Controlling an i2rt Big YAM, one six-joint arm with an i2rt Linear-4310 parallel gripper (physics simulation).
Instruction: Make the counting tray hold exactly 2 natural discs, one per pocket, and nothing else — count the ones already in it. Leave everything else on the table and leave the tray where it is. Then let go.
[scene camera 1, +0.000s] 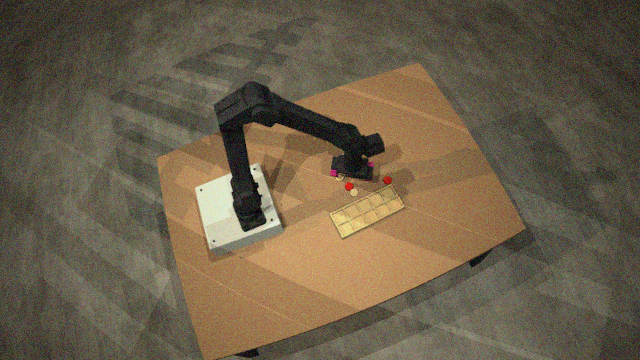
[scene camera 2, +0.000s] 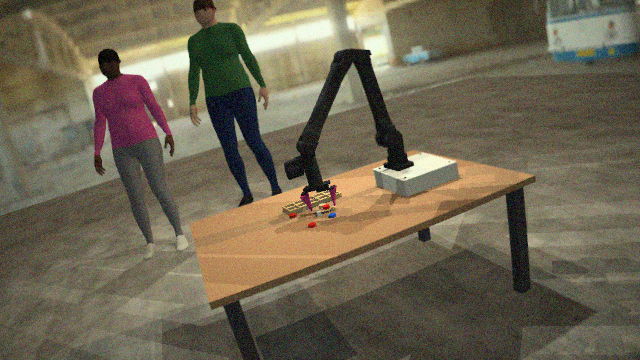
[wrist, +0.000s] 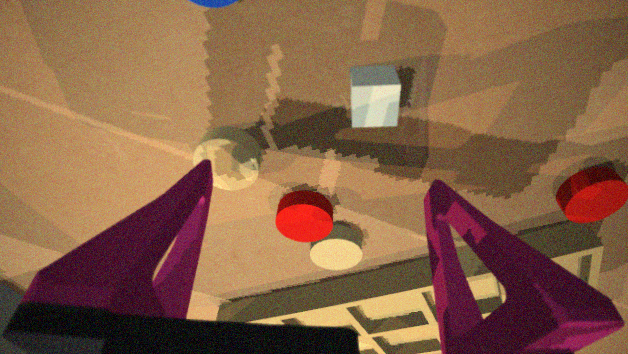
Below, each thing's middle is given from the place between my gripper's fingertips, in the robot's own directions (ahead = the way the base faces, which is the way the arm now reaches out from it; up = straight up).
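The white cube (wrist: 374, 90) is 30 mm ahead of my hand and 30 mm to the left of it. And the counting tray (scene camera 1: 350, 219)? That tray is 10 mm behind my hand, and 140 mm to the right of it.
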